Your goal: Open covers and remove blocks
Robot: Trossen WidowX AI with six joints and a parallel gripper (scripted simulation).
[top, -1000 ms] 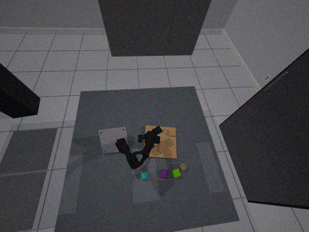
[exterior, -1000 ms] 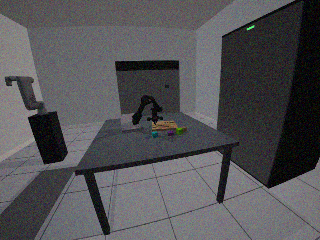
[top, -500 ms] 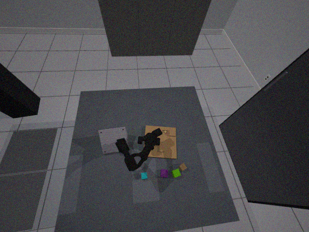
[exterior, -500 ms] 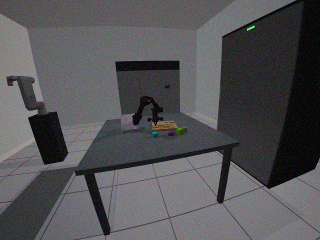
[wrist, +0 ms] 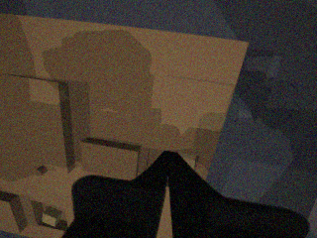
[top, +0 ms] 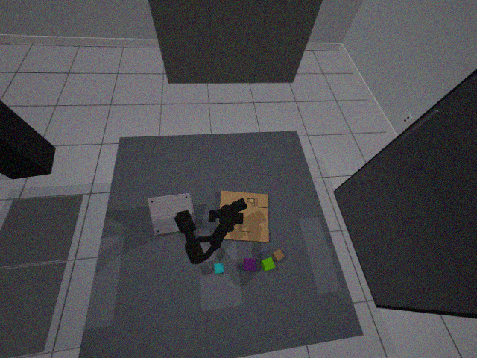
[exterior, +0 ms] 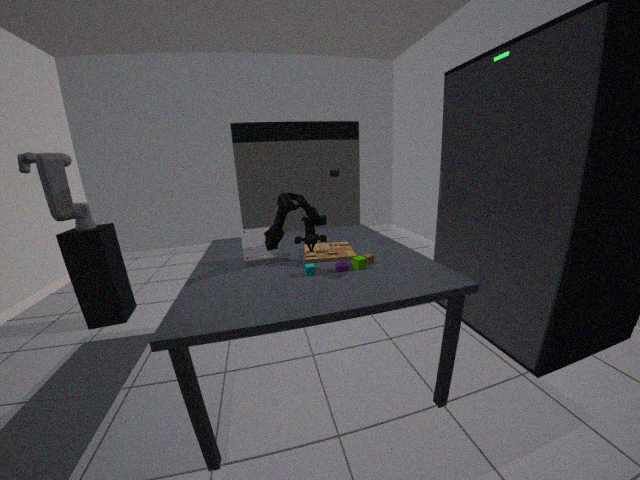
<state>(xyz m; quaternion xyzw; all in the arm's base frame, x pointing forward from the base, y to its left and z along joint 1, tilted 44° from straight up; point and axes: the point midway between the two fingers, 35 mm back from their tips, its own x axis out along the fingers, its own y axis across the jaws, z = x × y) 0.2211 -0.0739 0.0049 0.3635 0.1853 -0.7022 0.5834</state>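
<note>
Now: the puzzle board 12 cm ahead of my gripper tip and 2 cm to the left of it. Round my gripper tip: green block (17 cm ahead, 28 cm to the right); cyan block (9 cm behind, 24 cm to the right); purple block (8 cm ahead, 26 cm to the right, 1 cm below).
</note>
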